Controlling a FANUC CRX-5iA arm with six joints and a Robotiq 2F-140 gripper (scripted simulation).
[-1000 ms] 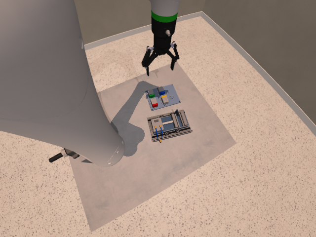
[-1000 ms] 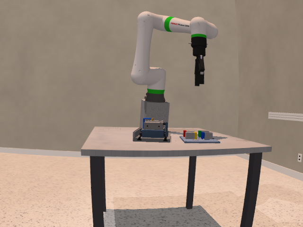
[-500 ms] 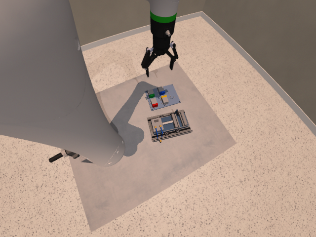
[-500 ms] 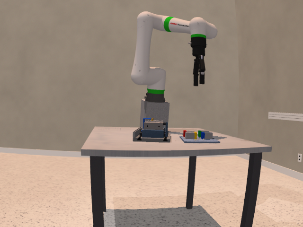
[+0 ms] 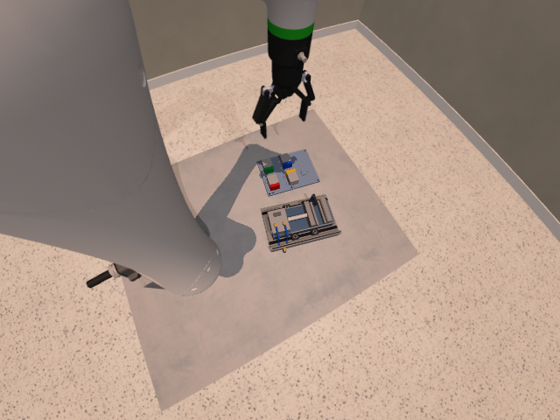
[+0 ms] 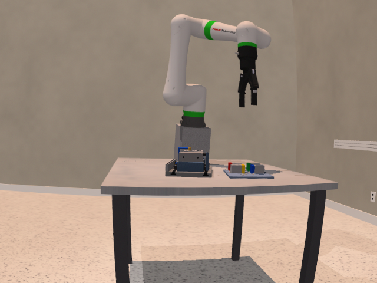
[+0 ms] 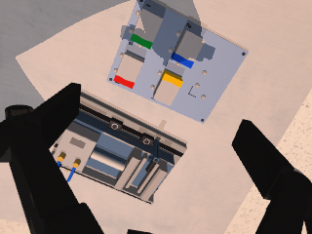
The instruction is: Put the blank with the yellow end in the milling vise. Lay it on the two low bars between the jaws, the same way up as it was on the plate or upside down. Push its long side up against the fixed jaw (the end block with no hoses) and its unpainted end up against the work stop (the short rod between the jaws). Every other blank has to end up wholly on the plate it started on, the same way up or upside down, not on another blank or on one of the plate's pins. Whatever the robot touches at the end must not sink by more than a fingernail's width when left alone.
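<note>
My hand is 290 mm above the yellow-ended blank, 60 mm to the left of it and 30 mm short of it. From my hand the other things lie so: blue-ended blank 290 mm below, 50 mm ahead, 30 mm to the left; then green-ended blank 290 mm below, 60 mm to the left, 30 mm behind; then red-ended blank 290 mm below, 60 mm behind, 30 mm to the right.
</note>
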